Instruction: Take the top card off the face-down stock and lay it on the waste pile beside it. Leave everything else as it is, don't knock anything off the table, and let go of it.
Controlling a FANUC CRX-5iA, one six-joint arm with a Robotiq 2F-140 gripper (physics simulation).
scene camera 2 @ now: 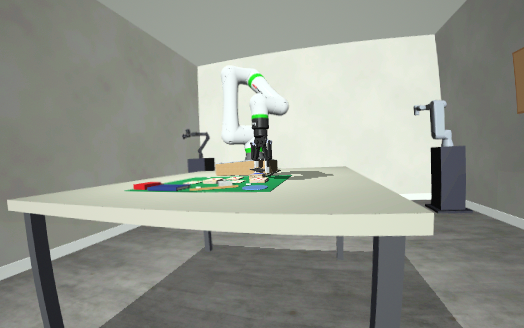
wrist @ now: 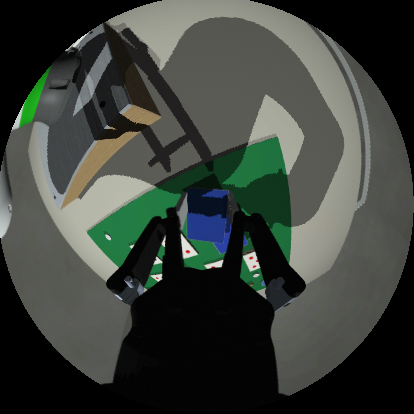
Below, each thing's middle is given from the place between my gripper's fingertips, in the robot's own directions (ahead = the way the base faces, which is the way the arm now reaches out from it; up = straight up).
I see the green mat [scene camera 2: 275,180] 22 cm ahead of my hand, 13 cm to the right of it and 3 cm below it.
